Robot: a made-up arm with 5 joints.
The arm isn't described. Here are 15 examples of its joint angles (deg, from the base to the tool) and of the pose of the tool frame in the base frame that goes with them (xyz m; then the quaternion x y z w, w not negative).
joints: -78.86 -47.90 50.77 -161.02 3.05
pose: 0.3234 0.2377 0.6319 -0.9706 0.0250 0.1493 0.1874
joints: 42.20 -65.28 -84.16 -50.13 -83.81
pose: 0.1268 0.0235 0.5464 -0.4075 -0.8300 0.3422 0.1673
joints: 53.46 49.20 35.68 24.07 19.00
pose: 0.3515 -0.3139 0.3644 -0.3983 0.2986 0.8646 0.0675
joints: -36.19 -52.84 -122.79 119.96 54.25
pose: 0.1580 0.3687 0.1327 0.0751 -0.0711 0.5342 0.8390
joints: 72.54 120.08 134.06 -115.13 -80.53
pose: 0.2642 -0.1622 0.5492 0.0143 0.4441 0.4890 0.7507
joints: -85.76 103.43 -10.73 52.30 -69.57
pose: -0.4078 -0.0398 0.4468 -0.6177 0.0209 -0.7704 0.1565
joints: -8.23 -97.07 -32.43 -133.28 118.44
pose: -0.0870 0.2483 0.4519 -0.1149 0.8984 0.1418 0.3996
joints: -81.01 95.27 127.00 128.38 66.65
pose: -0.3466 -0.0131 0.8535 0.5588 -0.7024 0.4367 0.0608
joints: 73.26 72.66 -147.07 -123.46 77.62
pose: 0.3740 -0.0335 0.3313 0.2142 0.3304 -0.4714 0.7892
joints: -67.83 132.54 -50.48 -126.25 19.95
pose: 0.2348 -0.2730 0.4738 0.4392 -0.4212 -0.1681 0.7755
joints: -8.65 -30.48 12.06 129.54 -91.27
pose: -0.4153 0.1205 0.3783 0.8591 0.1035 0.4865 0.1208
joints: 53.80 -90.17 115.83 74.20 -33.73
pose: -0.3271 0.1470 0.3308 0.3175 0.6198 0.0073 0.7177
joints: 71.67 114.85 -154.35 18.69 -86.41
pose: 0.2301 0.1221 0.8345 0.9992 -0.0048 0.0353 0.0188
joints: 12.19 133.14 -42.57 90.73 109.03
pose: 0.5252 -0.4091 0.5834 0.4612 -0.4402 -0.7487 0.1818
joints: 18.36 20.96 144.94 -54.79 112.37
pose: 0.1960 -0.1350 0.4660 -0.6316 -0.5144 0.4047 0.4156
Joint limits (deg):
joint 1: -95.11..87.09
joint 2: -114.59..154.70
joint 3: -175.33..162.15
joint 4: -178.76..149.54
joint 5: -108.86..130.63
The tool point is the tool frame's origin. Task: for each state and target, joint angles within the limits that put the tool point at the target. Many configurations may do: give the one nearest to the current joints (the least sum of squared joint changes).
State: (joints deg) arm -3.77 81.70 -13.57 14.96 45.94
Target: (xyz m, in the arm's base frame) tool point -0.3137 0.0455 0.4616
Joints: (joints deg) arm -45.53 65.57 -38.78 32.19 49.89
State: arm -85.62 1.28 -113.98 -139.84 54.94
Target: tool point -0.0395 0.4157 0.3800
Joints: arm -95.11 -30.05 -65.07 -169.85 62.55
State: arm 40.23 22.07 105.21 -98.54 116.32
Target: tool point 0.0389 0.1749 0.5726
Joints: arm 1.90 -5.05 65.07 -112.95 122.77
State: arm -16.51 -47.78 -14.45 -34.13 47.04
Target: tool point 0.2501 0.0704 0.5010
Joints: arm -12.63 -72.03 -56.43 -31.96 56.58
